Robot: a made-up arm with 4 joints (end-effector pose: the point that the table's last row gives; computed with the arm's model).
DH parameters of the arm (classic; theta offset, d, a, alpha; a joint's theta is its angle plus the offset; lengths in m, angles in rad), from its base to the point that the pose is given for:
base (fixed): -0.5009 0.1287 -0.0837 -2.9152
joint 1: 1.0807 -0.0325 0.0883 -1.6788
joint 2: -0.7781 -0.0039 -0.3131 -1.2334
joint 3: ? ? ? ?
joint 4: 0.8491 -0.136 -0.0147 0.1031
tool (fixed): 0.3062 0.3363 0 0
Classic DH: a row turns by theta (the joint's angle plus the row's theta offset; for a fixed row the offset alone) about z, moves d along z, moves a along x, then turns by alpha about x.
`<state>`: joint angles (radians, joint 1 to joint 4).
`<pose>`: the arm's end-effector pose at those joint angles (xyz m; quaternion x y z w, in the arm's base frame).
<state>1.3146 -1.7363 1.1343 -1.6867</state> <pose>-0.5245 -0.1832 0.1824 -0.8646 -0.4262 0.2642 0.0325</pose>
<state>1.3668 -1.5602 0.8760 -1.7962</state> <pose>-0.4897 -0.1813 0.2269 -0.7807 -0.5572 0.2686 0.0886</pose>
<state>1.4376 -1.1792 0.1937 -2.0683</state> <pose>-0.3796 -0.1515 0.2723 -0.4965 -0.8129 0.1563 0.2610</pose>
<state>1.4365 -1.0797 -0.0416 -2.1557</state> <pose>-0.3454 -0.1318 0.2733 -0.3868 -0.8654 0.0815 0.3080</pose>
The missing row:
joint 3: -1.1145 -0.0653 -0.0348 -0.6723
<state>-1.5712 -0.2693 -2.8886 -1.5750</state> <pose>-0.1557 -0.1413 0.4712 0.4088 -0.1495 0.5971 0.6738</pose>
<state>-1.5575 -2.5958 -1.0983 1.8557</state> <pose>0.1956 -0.0636 0.0926 -0.3484 -0.7986 0.4560 0.1813</pose>
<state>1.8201 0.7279 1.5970 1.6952</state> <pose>0.1594 -0.1666 0.2707 0.3506 0.0183 -0.0357 0.9357</pose>
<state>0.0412 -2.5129 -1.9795 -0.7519</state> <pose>-0.2119 -0.2679 -0.0178 0.5187 -0.7170 -0.3778 0.2723</pose>
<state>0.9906 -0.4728 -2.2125 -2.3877</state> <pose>-0.2041 0.0707 0.4414 0.2923 -0.5369 -0.6173 0.4952</pose>
